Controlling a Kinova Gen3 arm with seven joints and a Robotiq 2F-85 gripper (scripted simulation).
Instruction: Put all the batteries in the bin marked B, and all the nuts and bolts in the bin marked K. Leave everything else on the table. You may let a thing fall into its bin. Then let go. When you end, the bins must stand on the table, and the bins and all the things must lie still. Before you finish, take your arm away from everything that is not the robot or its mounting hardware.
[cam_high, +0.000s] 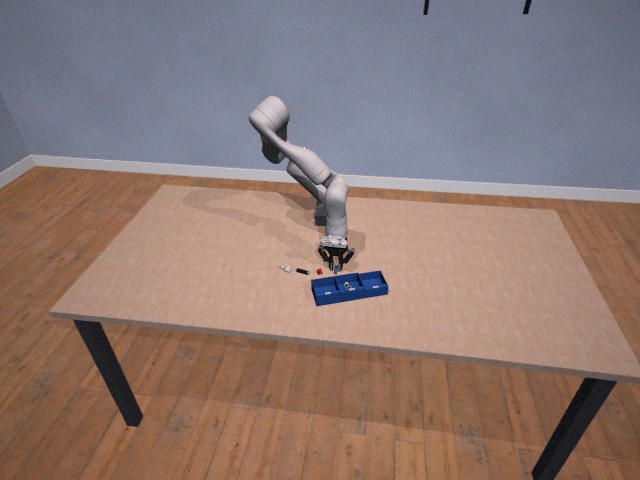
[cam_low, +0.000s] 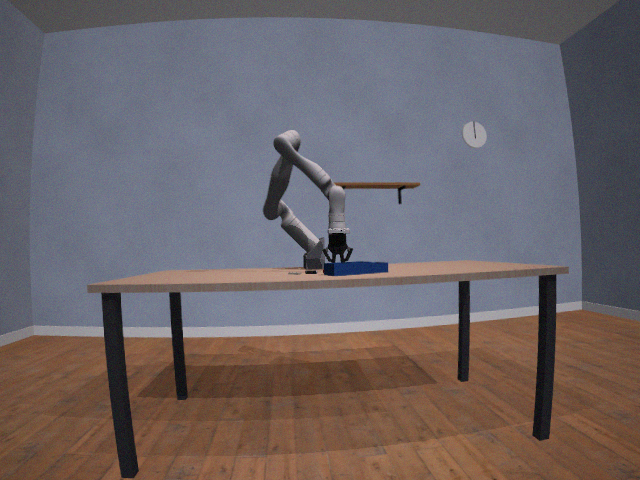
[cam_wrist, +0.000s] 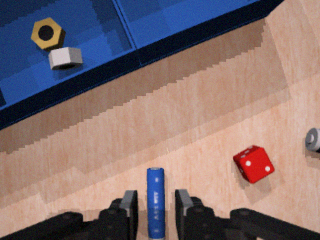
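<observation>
Right now the blue battery is 2 cm below my hand. From my hand the other things lie so: brass nut: 10 cm ahead, 5 cm to the left, 1 cm below; red die: 2 cm ahead, 6 cm to the right, 1 cm below; grey nut: 9 cm ahead, 4 cm to the left, 1 cm below.
</observation>
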